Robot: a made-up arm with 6 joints.
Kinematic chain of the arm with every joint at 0, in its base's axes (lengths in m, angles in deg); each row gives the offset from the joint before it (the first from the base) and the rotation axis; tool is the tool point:
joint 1: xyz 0 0 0.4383 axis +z
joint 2: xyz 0 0 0 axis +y
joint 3: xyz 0 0 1.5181 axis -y
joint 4: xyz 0 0 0 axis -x
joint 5: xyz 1.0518 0 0 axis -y
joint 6: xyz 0 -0.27 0 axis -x
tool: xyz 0 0 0
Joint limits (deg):
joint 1: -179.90..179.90
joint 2: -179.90..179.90
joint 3: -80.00..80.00
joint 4: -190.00..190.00
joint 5: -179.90..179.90
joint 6: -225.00..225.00
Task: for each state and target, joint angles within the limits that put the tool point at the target. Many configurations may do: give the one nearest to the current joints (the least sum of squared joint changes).
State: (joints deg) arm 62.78 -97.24 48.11 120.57 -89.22 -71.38
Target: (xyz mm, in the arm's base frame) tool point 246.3 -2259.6 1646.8
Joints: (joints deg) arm 98.94 -68.89 60.10 113.54 -89.22 -71.38
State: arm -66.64 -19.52 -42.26 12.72 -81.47 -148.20
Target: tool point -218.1 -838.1 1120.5
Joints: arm -86.72 6.49 -47.82 10.27 -81.47 -148.20
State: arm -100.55 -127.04 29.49 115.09 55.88 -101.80
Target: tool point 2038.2 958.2 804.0
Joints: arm -151.24 -104.45 19.43 121.40 55.88 -101.80
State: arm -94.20 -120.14 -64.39 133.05 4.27 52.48
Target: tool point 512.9 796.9 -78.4
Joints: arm -110.97 -163.85 -55.76 135.83 4.27 52.48
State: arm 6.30 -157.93 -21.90 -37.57 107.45 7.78
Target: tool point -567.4 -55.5 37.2
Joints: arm -11.45 -164.70 -55.56 -51.78 107.45 7.78
